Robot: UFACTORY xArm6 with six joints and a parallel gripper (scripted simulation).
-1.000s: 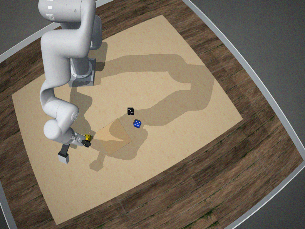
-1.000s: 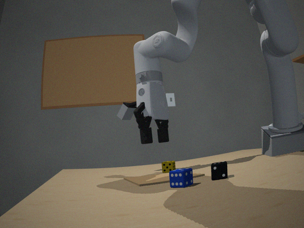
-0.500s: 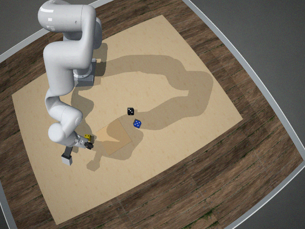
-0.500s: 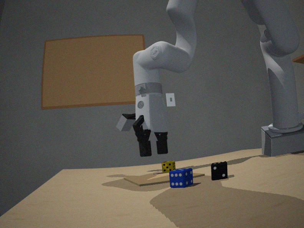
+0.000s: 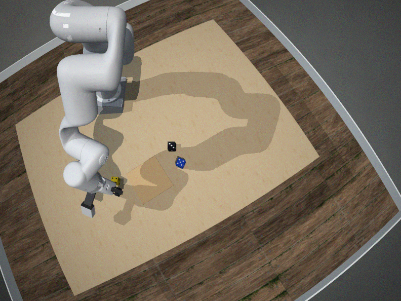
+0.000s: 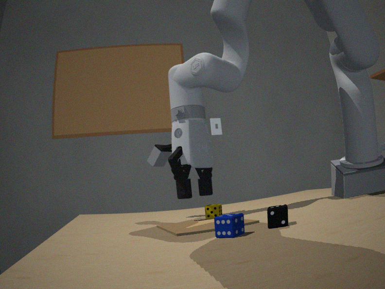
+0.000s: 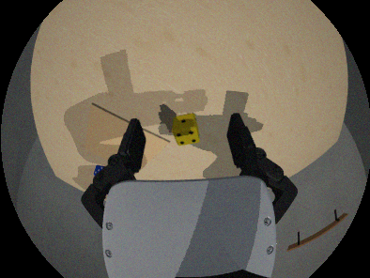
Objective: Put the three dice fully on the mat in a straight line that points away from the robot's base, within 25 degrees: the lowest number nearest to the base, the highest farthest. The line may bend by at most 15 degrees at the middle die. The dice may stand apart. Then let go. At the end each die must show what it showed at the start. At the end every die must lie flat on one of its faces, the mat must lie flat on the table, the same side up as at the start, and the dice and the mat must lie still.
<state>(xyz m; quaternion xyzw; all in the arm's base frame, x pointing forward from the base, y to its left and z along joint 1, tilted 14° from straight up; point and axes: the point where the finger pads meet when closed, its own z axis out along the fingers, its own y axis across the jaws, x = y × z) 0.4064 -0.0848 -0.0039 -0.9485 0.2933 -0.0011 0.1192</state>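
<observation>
Now: the yellow die 40 mm below my hand, 30 mm behind it and 20 mm to the left of it. The rest, counted from my hand: thin tan mat (150 mm to the left, 60 mm below); blue die (290 mm to the left, 40 mm below, 20 mm behind); black die (280 mm to the left, 90 mm behind, 40 mm below).
</observation>
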